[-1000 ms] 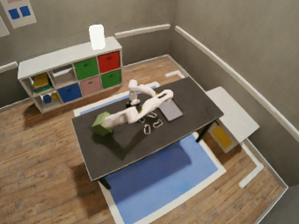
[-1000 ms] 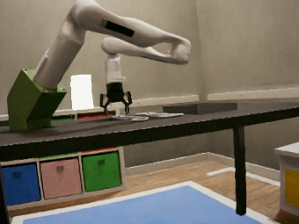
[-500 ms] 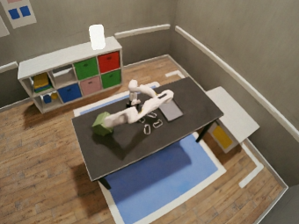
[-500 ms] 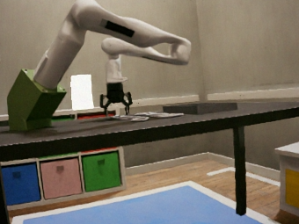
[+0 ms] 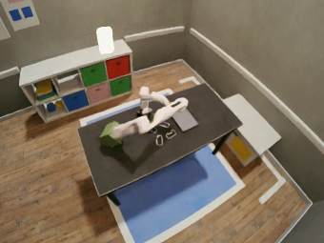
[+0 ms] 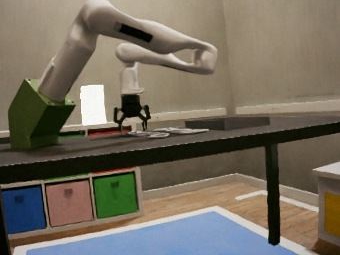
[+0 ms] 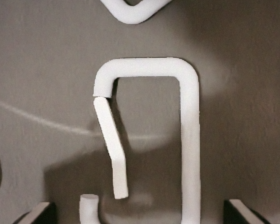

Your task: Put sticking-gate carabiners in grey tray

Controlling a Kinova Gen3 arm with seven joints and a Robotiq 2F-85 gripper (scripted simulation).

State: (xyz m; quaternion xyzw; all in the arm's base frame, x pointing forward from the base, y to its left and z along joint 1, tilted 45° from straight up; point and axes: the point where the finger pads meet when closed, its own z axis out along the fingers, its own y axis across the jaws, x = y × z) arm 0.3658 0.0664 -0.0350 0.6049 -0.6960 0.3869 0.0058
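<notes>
My hand is 28 cm short of the grey tray and 23 cm to the left of it.
</notes>
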